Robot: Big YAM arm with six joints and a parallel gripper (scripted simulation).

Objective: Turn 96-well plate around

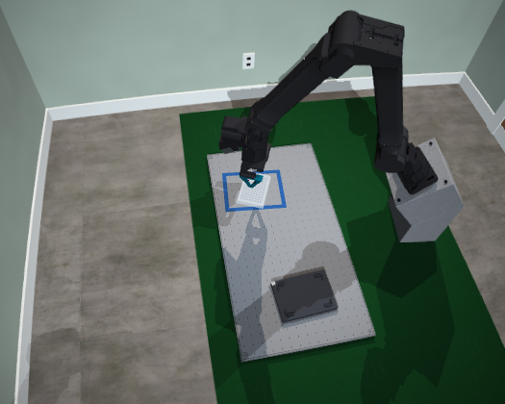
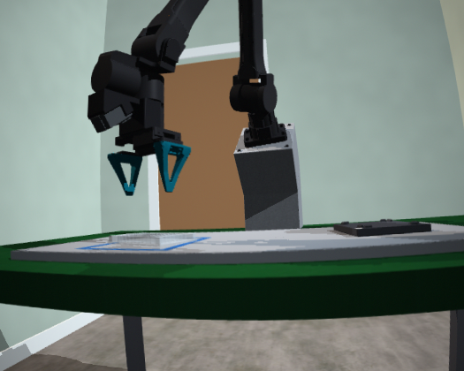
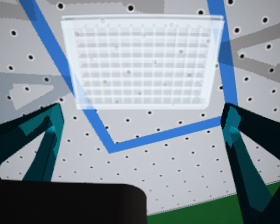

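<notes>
My gripper is now 90 mm above the 96-well plate. From my hand the other things lie so: plate nest N1: 50 mm behind, 390 mm to the left, 80 mm below; A1 label: 30 mm ahead, 330 mm to the left, 80 mm below.
</notes>
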